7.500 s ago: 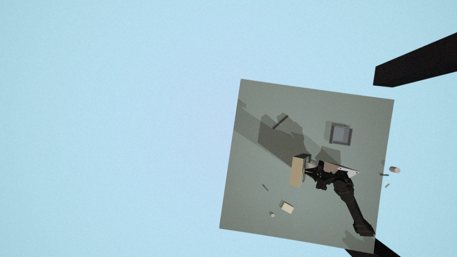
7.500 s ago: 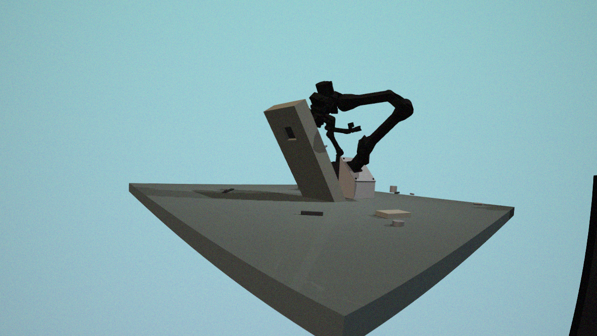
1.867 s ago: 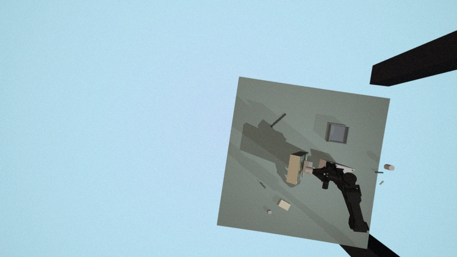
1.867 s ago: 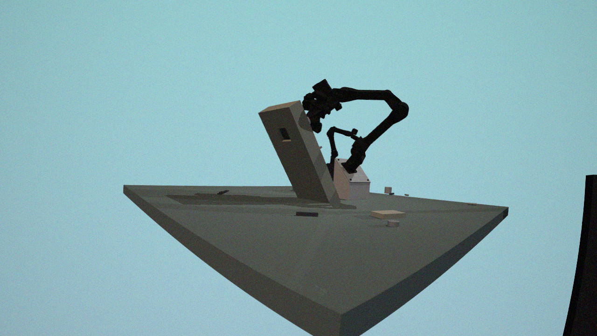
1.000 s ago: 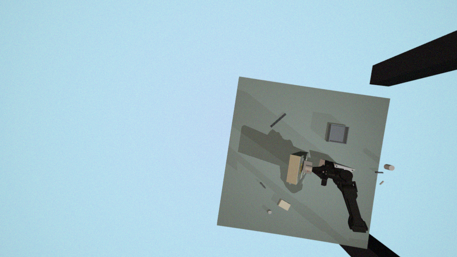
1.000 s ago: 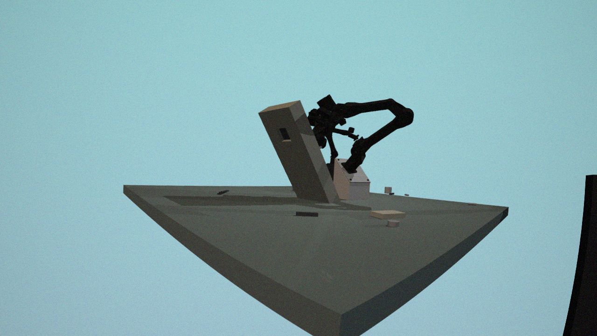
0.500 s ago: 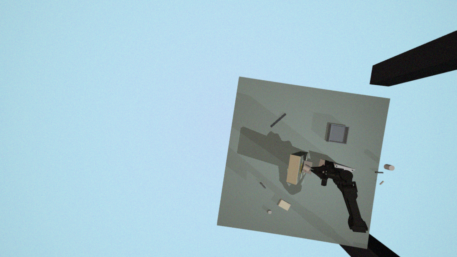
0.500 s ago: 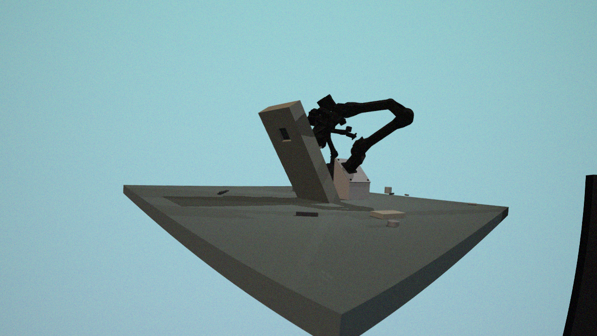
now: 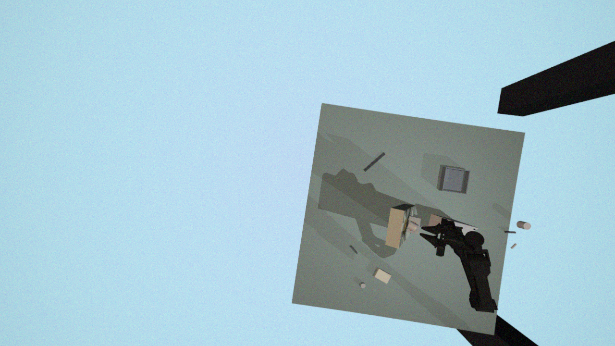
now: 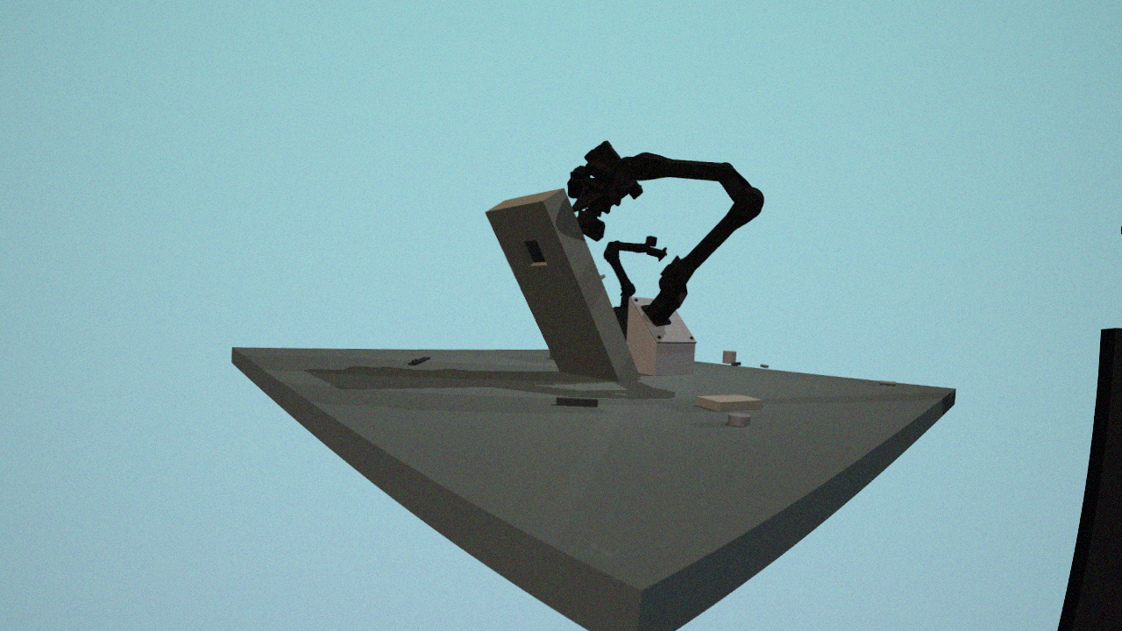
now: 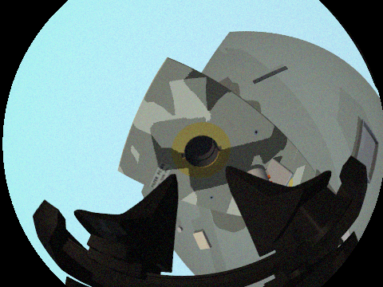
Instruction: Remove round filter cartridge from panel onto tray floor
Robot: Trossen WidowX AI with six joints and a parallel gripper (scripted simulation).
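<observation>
Now: the round filter cartridge 11 cm below my gripper tip, 3 cm behind it and 1 cm to the left of it. Also, from my gripper tip: tan block 39 cm to the left, 32 cm below, 1 cm ahead; then small cylinder 47 cm to the left, 32 cm below, 12 cm ahead; then grey square tray 36 cm behind, 32 cm below, 28 cm to the right.
</observation>
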